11 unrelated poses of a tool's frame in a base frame.
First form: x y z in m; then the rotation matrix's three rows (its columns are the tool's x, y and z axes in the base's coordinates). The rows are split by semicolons.
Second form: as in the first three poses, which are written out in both.
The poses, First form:
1: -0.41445 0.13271 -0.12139; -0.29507 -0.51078 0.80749; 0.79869 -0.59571 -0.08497; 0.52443 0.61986 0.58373
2: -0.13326 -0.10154 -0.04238; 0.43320 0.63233 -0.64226; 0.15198 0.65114 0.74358; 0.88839 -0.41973 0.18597
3: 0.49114 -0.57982 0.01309; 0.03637 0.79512 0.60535; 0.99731 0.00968 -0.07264; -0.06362 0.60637 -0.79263
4: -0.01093 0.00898 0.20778; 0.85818 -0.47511 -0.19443; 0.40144 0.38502 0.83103; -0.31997 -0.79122 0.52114
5: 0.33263 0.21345 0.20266; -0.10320 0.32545 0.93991; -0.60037 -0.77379 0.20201; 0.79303 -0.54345 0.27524
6: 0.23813 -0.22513 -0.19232; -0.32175 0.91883 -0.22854; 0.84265 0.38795 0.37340; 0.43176 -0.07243 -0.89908
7: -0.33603 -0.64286 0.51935; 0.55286 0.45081 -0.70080; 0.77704 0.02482 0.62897; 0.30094 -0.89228 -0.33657
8: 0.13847 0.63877 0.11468; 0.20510 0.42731 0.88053; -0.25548 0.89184 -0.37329; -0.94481 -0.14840 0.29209
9: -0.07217 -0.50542 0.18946; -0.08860 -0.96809 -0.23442; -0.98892 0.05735 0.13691; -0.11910 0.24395 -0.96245
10: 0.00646 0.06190 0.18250; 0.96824 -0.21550 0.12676; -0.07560 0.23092 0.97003; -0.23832 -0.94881 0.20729
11: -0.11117 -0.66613 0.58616; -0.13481 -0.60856 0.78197; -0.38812 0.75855 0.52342; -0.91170 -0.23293 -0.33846
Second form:
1: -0.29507 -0.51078 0.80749 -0.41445; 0.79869 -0.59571 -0.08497 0.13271; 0.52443 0.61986 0.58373 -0.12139; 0 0 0 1
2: 0.43320 0.63233 -0.64226 -0.13326; 0.15198 0.65114 0.74358 -0.10154; 0.88839 -0.41973 0.18597 -0.04238; 0 0 0 1
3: 0.03637 0.79512 0.60535 0.49114; 0.99731 0.00968 -0.07264 -0.57982; -0.06362 0.60637 -0.79263 0.01309; 0 0 0 1
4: 0.85818 -0.47511 -0.19443 -0.01093; 0.40144 0.38502 0.83103 0.00898; -0.31997 -0.79122 0.52114 0.20778; 0 0 0 1
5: -0.10320 0.32545 0.93991 0.33263; -0.60037 -0.77379 0.20201 0.21345; 0.79303 -0.54345 0.27524 0.20266; 0 0 0 1
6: -0.32175 0.91883 -0.22854 0.23813; 0.84265 0.38795 0.37340 -0.22513; 0.43176 -0.07243 -0.89908 -0.19232; 0 0 0 1
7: 0.55286 0.45081 -0.70080 -0.33603; 0.77704 0.02482 0.62897 -0.64286; 0.30094 -0.89228 -0.33657 0.51935; 0 0 0 1
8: 0.20510 0.42731 0.88053 0.13847; -0.25548 0.89184 -0.37329 0.63877; -0.94481 -0.14840 0.29209 0.11468; 0 0 0 1
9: -0.08860 -0.96809 -0.23442 -0.07217; -0.98892 0.05735 0.13691 -0.50542; -0.11910 0.24395 -0.96245 0.18946; 0 0 0 1
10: 0.96824 -0.21550 0.12676 0.00646; -0.07560 0.23092 0.97003 0.06190; -0.23832 -0.94881 0.20729 0.18250; 0 0 0 1
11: -0.13481 -0.60856 0.78197 -0.11117; -0.38812 0.75855 0.52342 -0.66613; -0.91170 -0.23293 -0.33846 0.58616; 0 0 0 1
